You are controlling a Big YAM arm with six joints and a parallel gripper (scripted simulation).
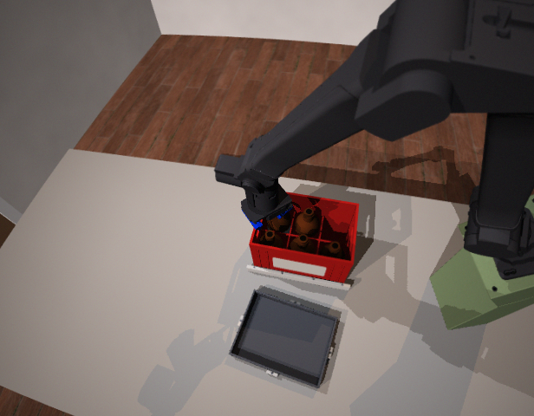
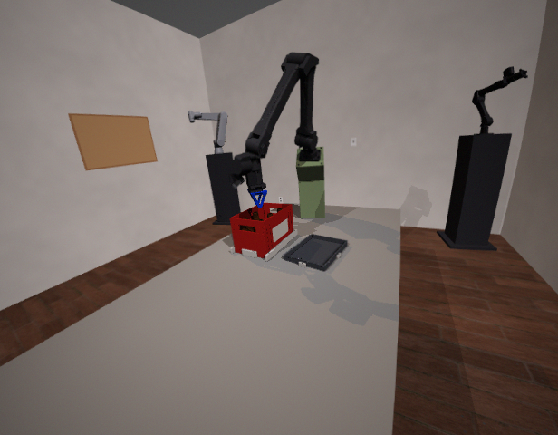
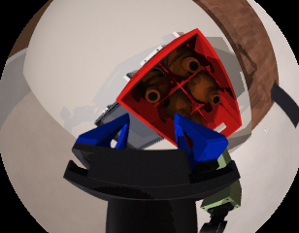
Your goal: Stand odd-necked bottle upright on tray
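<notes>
Now: the brown bottle 150 mm below my hand. The rest, counted from my hand: dark grey tray (240 mm to the left, 220 mm below, 40 mm behind); crate (150 mm below, 100 mm behind, 30 mm to the right).
</notes>
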